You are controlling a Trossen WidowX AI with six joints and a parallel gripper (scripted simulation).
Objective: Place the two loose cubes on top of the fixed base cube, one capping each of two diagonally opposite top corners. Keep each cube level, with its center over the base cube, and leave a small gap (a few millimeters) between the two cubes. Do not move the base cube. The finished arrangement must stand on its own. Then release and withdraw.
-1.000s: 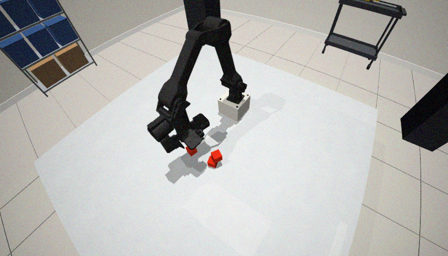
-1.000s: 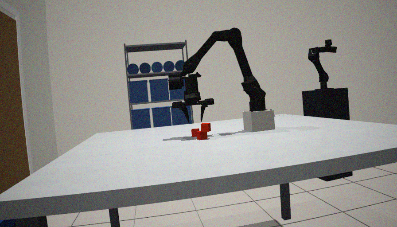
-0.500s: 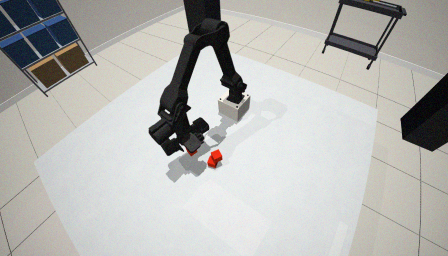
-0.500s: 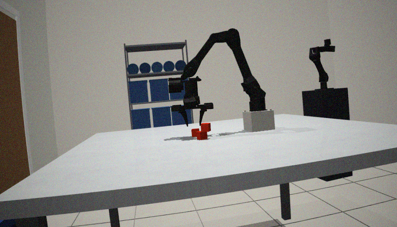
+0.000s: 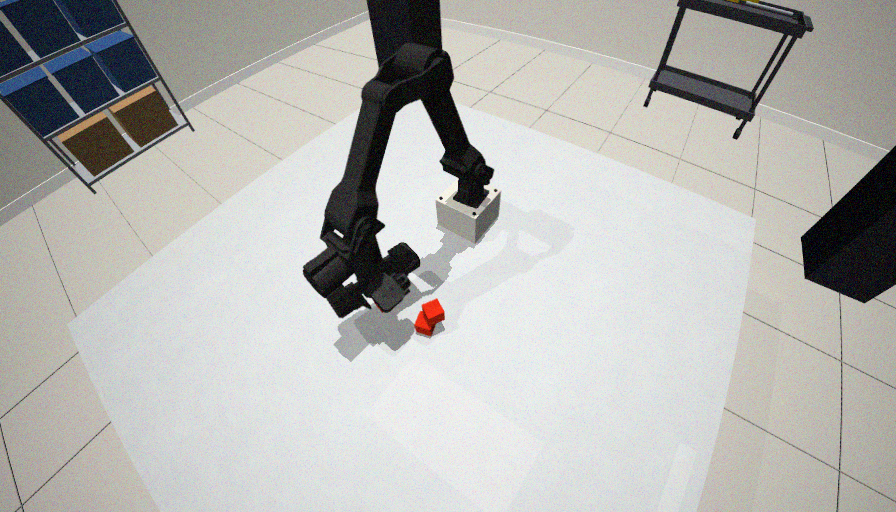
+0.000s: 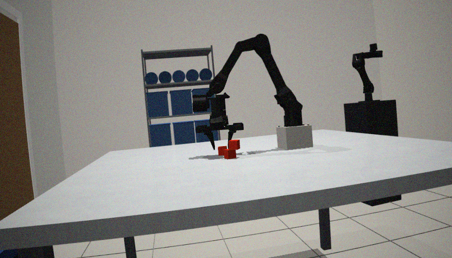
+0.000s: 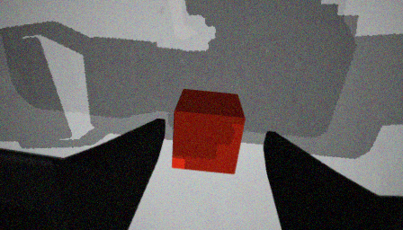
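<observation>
Now: the red cube 20 mm behind my gripper tip, 120 mm to the left of it and 30 mm above it.
</observation>
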